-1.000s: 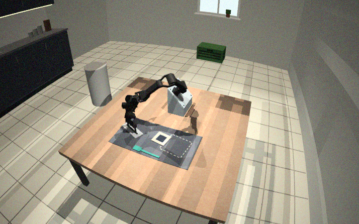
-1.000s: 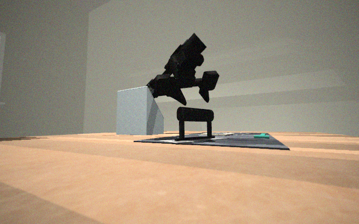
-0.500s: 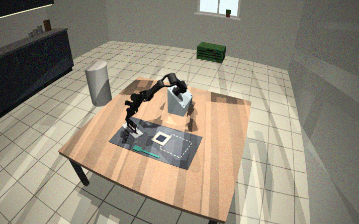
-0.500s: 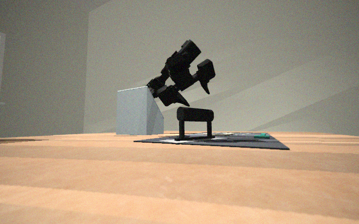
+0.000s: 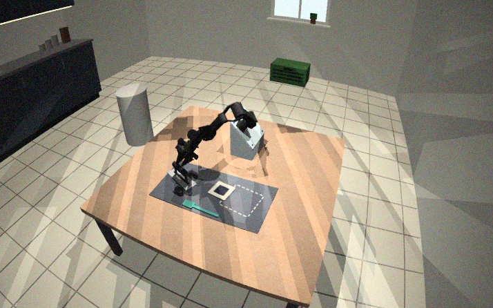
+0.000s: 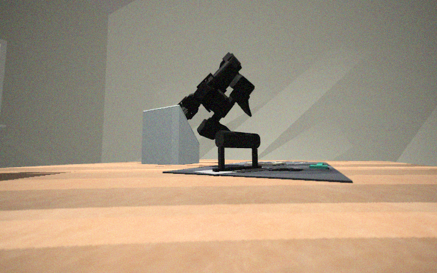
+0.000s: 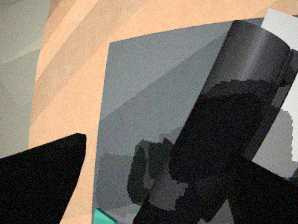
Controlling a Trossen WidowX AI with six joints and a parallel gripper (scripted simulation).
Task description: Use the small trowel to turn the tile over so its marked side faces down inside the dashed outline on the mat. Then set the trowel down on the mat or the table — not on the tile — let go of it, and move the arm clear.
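The dark mat lies 40 mm ahead of my gripper tip, 210 mm to the left of it and 120 mm below it. The rest, counted from my gripper tip: tile (20 mm ahead, 260 mm to the left, 100 mm below); teal trowel (180 mm ahead, 180 mm to the left, 100 mm below).
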